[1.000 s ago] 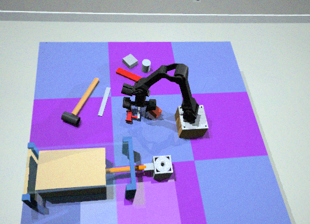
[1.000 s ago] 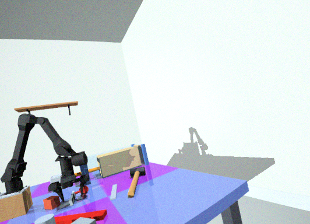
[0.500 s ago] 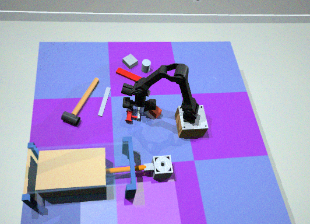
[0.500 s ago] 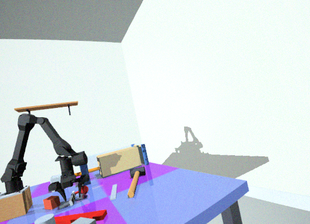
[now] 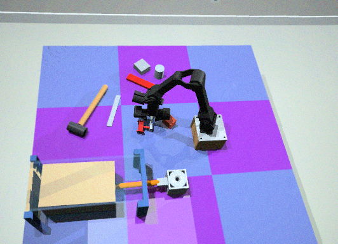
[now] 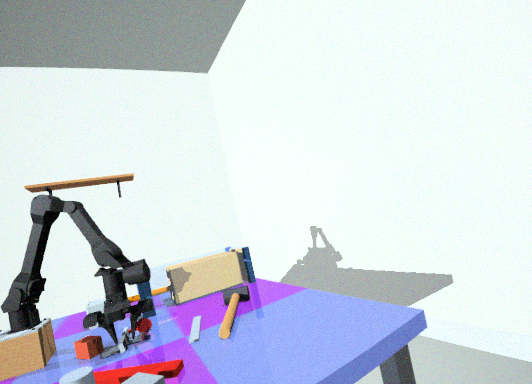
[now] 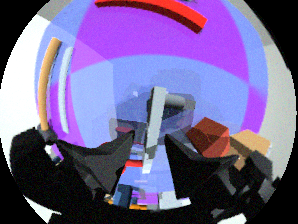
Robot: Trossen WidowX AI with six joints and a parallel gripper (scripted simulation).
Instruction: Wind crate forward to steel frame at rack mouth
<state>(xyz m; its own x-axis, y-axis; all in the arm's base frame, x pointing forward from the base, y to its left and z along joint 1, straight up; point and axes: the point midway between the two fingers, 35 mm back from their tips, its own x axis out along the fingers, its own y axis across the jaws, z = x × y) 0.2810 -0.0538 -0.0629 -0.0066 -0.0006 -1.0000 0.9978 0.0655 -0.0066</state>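
Now: gripper tip 1 cm short of the winch handle, 1 cm to the right of it and 1 cm below it. Round my gripper tip: red bar: 6 cm ahead, 23 cm to the right; then grey strip: 20 cm ahead, 4 cm to the right, 1 cm below; then red knob: 3 cm ahead, 5 cm to the left, 2 cm above.
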